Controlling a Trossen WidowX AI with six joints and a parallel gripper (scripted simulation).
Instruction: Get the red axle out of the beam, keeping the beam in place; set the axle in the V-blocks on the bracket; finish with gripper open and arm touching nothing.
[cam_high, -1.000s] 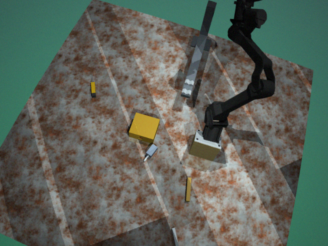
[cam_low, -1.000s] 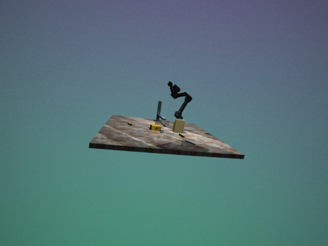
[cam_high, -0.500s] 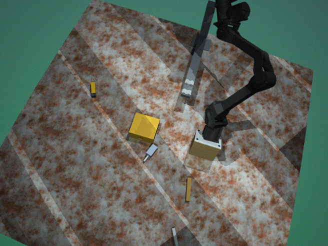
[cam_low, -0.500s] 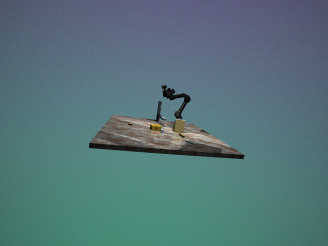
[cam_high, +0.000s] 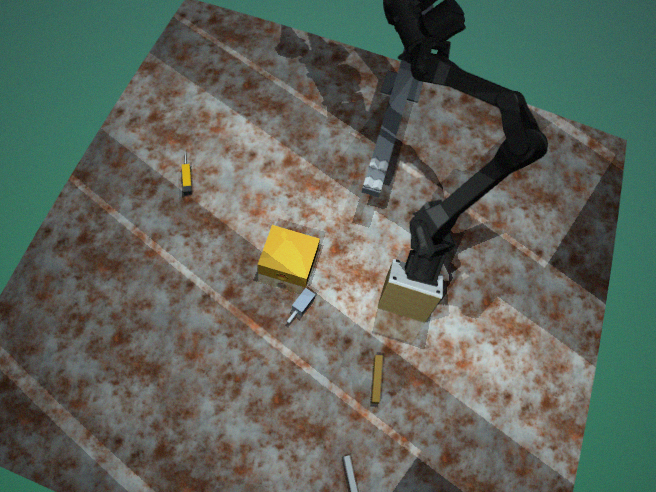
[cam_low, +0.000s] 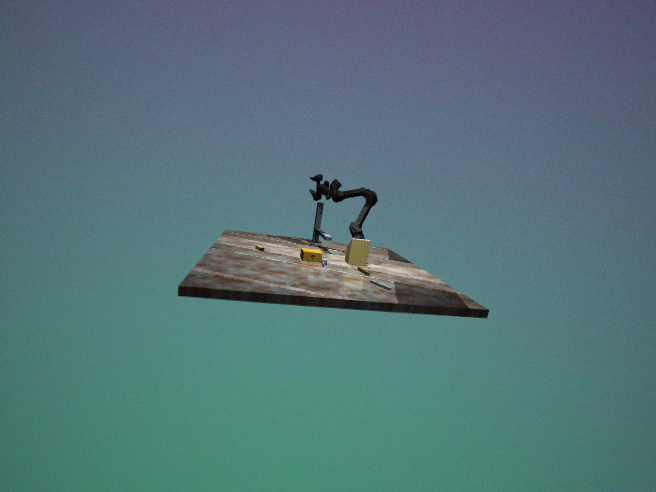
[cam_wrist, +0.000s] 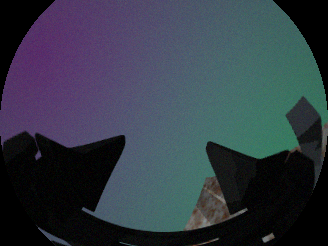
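The yellow beam lies 510 mm to the left of my gripper tip, 400 mm below it and 70 mm ahead of it. From my gripper tip the other things lie so: grey bar (960 mm to the left, 420 mm below, 170 mm behind).
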